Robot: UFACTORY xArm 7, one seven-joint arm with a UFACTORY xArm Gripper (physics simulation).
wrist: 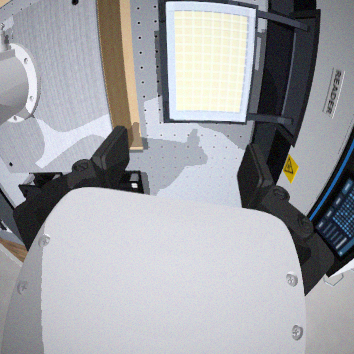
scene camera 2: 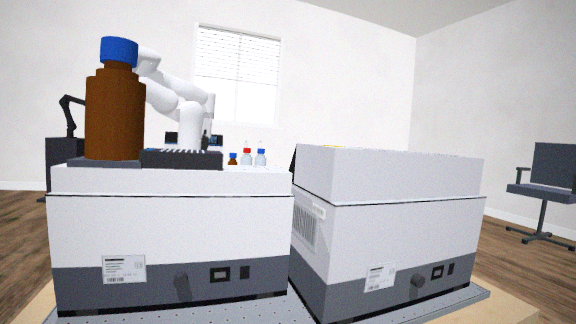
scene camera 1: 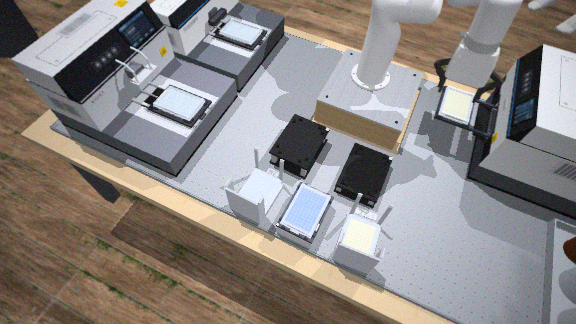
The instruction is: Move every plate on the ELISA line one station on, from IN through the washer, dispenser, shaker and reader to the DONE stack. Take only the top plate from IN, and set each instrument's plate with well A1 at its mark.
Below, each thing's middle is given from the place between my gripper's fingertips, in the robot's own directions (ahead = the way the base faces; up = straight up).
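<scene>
There is the brown bottle [scene camera 2: 115, 100], which stands 92 cm to the right of my hand, 13 cm above it and 6 cm behind it. The reader tray [wrist: 161, 18] is 9 cm below my hand, 6 cm behind it and 6 cm to the left of it. Going by their middles, of the things named here the reader tray is the nearest to my hand.
</scene>
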